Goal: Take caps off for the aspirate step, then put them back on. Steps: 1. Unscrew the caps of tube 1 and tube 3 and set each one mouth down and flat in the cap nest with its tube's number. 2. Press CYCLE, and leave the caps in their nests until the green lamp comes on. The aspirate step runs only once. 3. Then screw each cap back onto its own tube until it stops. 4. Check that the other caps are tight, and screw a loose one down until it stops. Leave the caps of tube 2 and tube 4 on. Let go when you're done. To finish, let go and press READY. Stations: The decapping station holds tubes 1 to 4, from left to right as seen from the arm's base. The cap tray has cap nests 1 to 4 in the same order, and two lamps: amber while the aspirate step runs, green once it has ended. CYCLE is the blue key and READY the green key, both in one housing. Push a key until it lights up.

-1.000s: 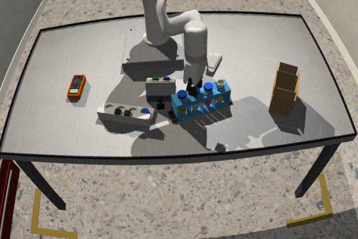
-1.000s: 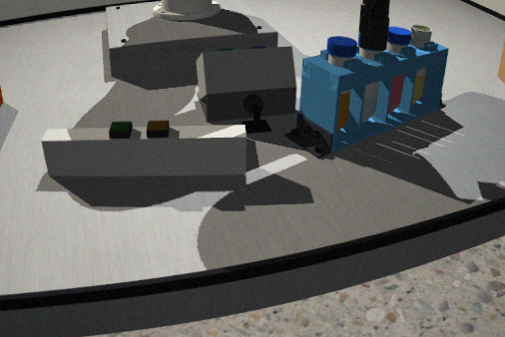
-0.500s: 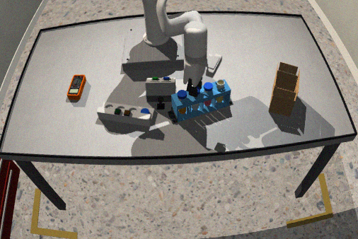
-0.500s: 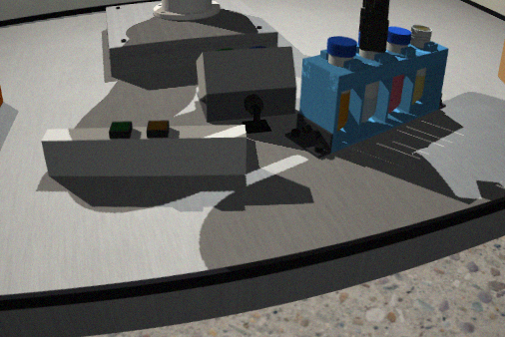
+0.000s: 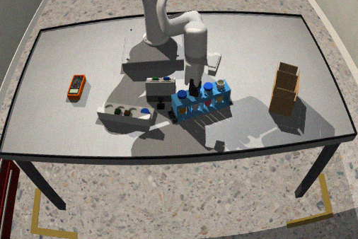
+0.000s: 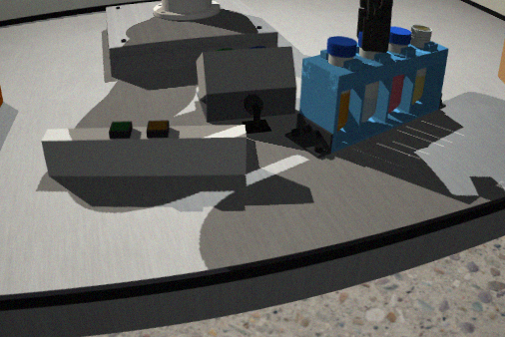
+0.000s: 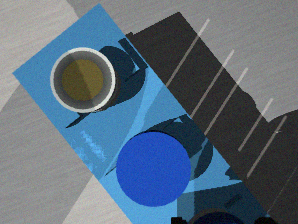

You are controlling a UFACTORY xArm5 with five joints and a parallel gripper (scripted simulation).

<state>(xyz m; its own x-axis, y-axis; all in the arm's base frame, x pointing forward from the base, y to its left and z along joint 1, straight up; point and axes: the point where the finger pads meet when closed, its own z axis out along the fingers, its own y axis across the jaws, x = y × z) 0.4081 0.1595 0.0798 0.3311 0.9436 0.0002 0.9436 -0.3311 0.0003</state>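
The blue cap is 20 mm behind my hand, 50 mm to the left of it and 10 mm below it. The rest, counted from my hand: blue key: 120 mm behind, 110 mm to the right, 60 mm below; then green key: 120 mm behind, 150 mm to the right, 60 mm below; then grey key housing: 100 mm behind, 130 mm to the right, 80 mm below.
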